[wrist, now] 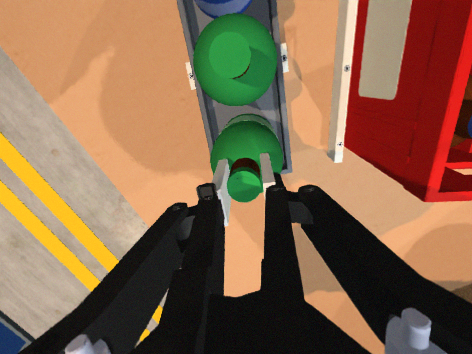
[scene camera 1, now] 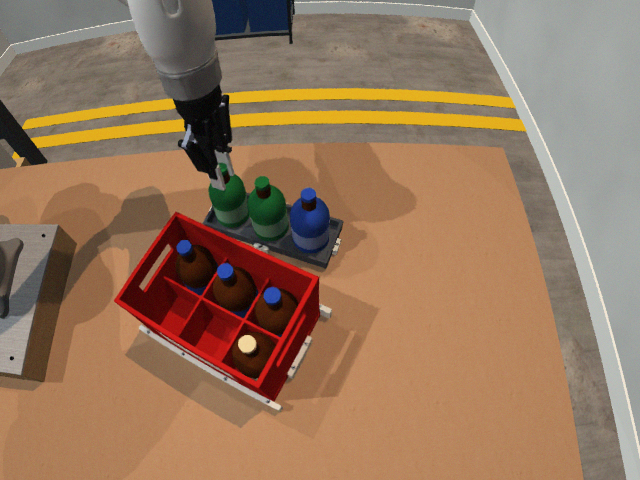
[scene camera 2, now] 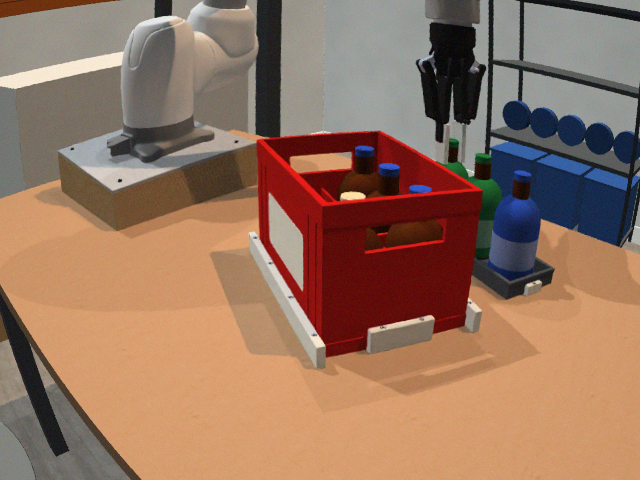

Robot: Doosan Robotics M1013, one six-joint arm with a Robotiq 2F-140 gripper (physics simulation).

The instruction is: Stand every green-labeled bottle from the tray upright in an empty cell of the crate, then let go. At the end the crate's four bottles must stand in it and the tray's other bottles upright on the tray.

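Places are measured from the arm's base along level axes (x ahead, y left, z up), in millimetres.
Where they show: gripper, fingertip midpoint: (wrist: pixel 245 170) (scene camera 1: pixel 223 180) (scene camera 2: pixel 449 161); arm's base, link origin: (scene camera 2: pixel 158 142).
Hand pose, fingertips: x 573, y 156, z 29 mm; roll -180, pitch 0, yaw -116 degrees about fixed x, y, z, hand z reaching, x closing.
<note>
Things, the pixels of their top centre, and the offset from my fingertips.
- end green-labeled bottle, top centre: (wrist: pixel 246 187) (scene camera 2: pixel 450 139) (scene camera 1: pixel 219 168) dx -1, dy +0, dz +37 mm
- tray, top centre: (wrist: pixel 236 66) (scene camera 2: pixel 477 238) (scene camera 1: pixel 271 221) dx +81, dy -41, dz -98 mm
- second green bottle, top centre: (wrist: pixel 230 55) (scene camera 2: pixel 483 155) (scene camera 1: pixel 261 181) dx +79, dy -43, dz +37 mm
- blue bottle, top centre: (scene camera 2: pixel 523 173) (scene camera 1: pixel 308 193) dx +159, dy -78, dz +37 mm
- red crate, top centre: (scene camera 2: pixel 358 159) (scene camera 1: pixel 209 290) dx -4, dy -249, dz +52 mm
My gripper (scene camera 1: pixel 223 173) (scene camera 2: pixel 454 152) (wrist: pixel 245 170) is shut on the neck of the end green-labeled bottle (scene camera 1: pixel 228 198) (scene camera 2: pixel 451 169) (wrist: pixel 245 142), which stands upright on the tray (scene camera 1: pixel 317 260) (scene camera 2: pixel 493 283) (wrist: pixel 284 115). A second green bottle (scene camera 1: pixel 267 209) (scene camera 2: pixel 485 193) (wrist: pixel 235 60) stands beside it, then a blue bottle (scene camera 1: pixel 309 222) (scene camera 2: pixel 516 222) (wrist: pixel 223 5). The red crate (scene camera 1: pixel 279 268) (scene camera 2: pixel 398 289) (wrist: pixel 410 125) holds three blue-capped brown bottles in the row nearest the tray and a cream-capped one (scene camera 1: pixel 247 345) (scene camera 2: pixel 352 196) in the other row. Two cells of that row are empty.
White strips (scene camera 1: pixel 206 367) (scene camera 2: pixel 284 297) (wrist: pixel 343 80) edge the crate on the table. The robot's base plate (scene camera 1: pixel 31 289) (scene camera 2: pixel 155 165) sits on a wooden block beyond one crate end. A shelf rack with blue boxes (scene camera 2: pixel 560 180) stands behind the table.
</note>
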